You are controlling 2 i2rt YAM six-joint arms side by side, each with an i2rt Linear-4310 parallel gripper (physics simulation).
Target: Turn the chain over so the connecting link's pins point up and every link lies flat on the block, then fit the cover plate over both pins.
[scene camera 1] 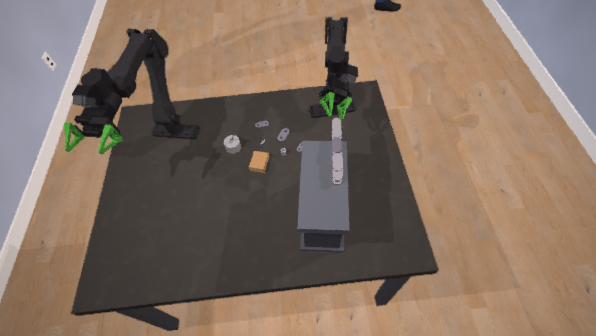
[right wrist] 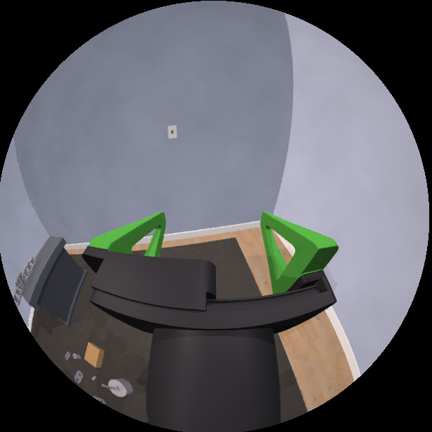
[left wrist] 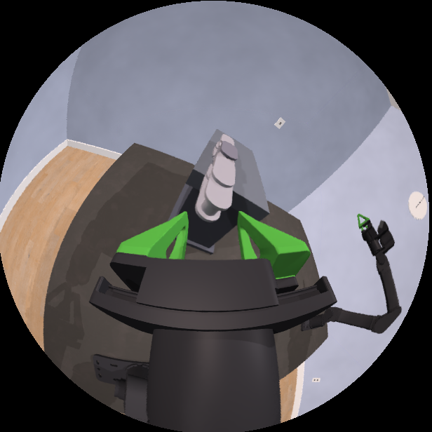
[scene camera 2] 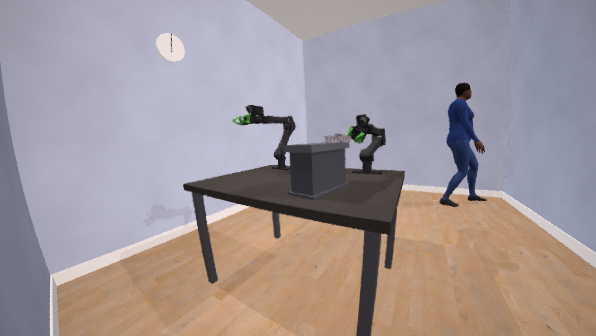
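Seen in the pictures: left gripper, between the fingertips: (scene camera 1: 336,118) (scene camera 2: 350,138); right gripper, between the fingertips: (scene camera 1: 83,152) (scene camera 2: 235,119); left arm's base, origin of its link: (scene camera 1: 332,109) (scene camera 2: 367,172); right arm's base, origin of its link: (scene camera 1: 176,131) (scene camera 2: 281,168).
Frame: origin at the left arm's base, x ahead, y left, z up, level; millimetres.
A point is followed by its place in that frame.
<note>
The pale chain (scene camera 1: 337,162) {z 255, x 444, y -99 mm} (scene camera 2: 336,139) {z 235, x 431, y -83 mm} (left wrist: 220,175) (right wrist: 22,282) lies along the top of the grey block (scene camera 1: 320,205) {z 220, x 563, y -178 mm} (left wrist: 252,175) (right wrist: 46,267), and its upper end in scene camera 1 sticks out past the block's edge. One link is darker grey. The connecting link's pins cannot be made out. Small two-hole plates (scene camera 1: 283,134) {z 5, x 101, y -237 mm} (right wrist: 78,377) lie on the table; which one is the cover plate is unclear. My left gripper (scene camera 1: 336,116) {z 237, x 252, y -56 mm} (scene camera 2: 353,136) {z 237, x 252, y -56 mm} (left wrist: 212,216) is partly open and empty, close to the chain's overhanging end. My right gripper (scene camera 1: 84,151) {z 398, x 358, y -807 mm} (scene camera 2: 235,120) {z 398, x 358, y -807 mm} (right wrist: 212,216) is wide open and empty, far from the chain.
An orange block (scene camera 1: 259,162) {z 30, x 240, y -354 mm} (right wrist: 94,355), a round white piece with a handle (scene camera 1: 232,143) {z 42, x 133, y -451 mm} (right wrist: 120,388) and small metal parts (scene camera 1: 283,151) {z 25, x 203, y -252 mm} stand left of the grey block on the dark table (scene camera 1: 175,240) {z 0, x 491, y -690 mm} (scene camera 2: 240,185) {z 0, x 558, y -605 mm}. A person in blue (scene camera 2: 462,120) is behind the table.
</note>
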